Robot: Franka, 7 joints.
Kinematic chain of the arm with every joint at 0, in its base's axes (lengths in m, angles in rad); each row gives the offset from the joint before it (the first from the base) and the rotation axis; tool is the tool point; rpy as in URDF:
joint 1: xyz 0 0 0.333 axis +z
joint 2: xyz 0 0 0 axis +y
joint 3: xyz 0 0 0.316 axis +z
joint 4: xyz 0.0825 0 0 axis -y
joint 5: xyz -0.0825 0 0.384 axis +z
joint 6: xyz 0 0 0 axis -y
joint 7: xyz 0.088 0 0 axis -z
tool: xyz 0 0 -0.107 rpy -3.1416 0 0
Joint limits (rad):
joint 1: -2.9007..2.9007
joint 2: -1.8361..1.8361
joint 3: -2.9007..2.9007
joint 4: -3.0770..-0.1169
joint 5: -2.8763..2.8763
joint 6: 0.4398..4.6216
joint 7: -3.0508..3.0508
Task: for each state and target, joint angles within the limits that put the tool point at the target. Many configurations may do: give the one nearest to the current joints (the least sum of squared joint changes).
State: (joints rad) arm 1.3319 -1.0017 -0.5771 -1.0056 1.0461 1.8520 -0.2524
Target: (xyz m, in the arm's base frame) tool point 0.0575 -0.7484 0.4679
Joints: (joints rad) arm 1.1581 -1.8361 -1.0461 -0.9581 0.9427 1.5752 -0.2524
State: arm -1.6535 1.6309 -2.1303 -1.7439 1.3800 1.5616 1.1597
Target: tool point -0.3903 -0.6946 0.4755
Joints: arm -1.5341 1.6439 -2.1561 -0.9708 1.5551 1.9260 1.1597
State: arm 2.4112 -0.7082 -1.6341 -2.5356 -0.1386 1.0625 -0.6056
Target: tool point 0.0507 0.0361 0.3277
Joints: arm 2.0274 -0.7603 -1.5532 -3.0752 0.0204 0.4398 -0.6056
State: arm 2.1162 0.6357 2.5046 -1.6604 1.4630 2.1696 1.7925
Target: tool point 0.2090 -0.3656 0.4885
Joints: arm 2.3672 0.4861 2.7517 -2.5045 1.3622 2.0179 1.7925
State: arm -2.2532 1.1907 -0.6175 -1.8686 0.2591 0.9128 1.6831
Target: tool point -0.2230 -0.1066 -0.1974
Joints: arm -2.2266 1.6764 -0.3118 -1.5771 0.3807 1.2358 1.6831
